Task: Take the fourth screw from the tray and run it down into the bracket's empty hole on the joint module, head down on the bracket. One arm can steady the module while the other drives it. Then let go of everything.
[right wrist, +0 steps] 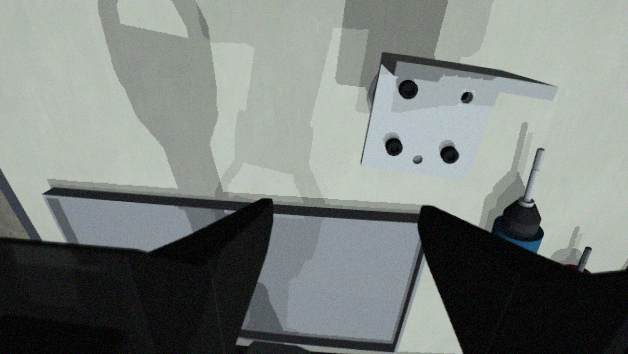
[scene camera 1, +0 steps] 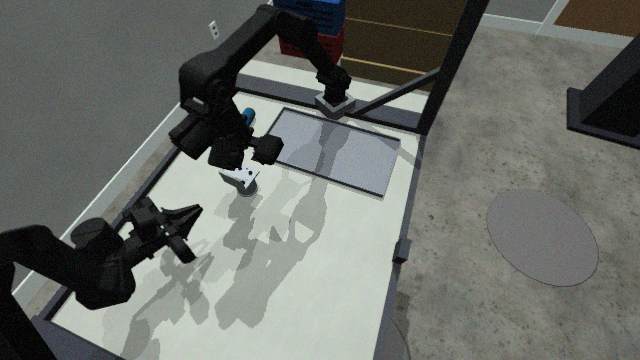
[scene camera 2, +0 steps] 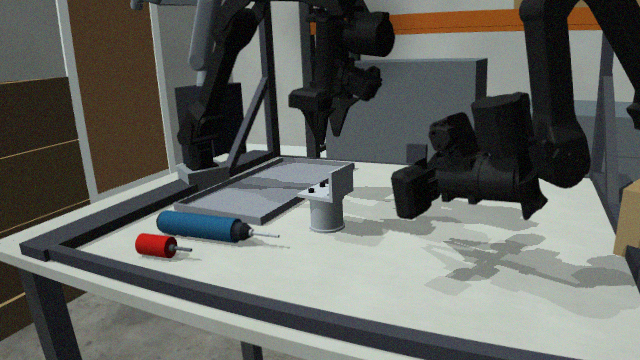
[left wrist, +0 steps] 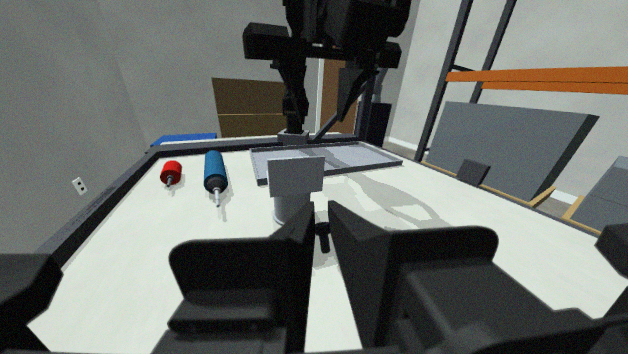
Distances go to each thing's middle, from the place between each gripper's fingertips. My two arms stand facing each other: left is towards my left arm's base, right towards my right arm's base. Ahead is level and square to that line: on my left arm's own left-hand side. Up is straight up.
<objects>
Now: right hand 60 mm above the bracket (scene camera 2: 340, 180), 50 mm short of it and 20 mm to the right of it. From my right hand the other things lie so: joint module (scene camera 2: 326, 217) 110 mm below, 50 mm ahead, 20 mm to the left; then blue driver (scene camera 2: 226, 229) 180 mm ahead, 120 mm to the right, 120 mm below; then tray (scene camera 1: 363, 159) 210 mm to the right, 140 mm below, 110 mm behind.
My left hand is 10 mm past the bracket, 130 mm to the left of it and 30 mm above it. From my left hand the other things lie so: joint module 10 mm behind, 130 mm to the right, 80 mm below; red driver (scene camera 2: 147, 244) 210 mm ahead, 300 mm to the right, 100 mm below; blue driver 120 mm ahead, 280 mm to the right, 90 mm below.
</objects>
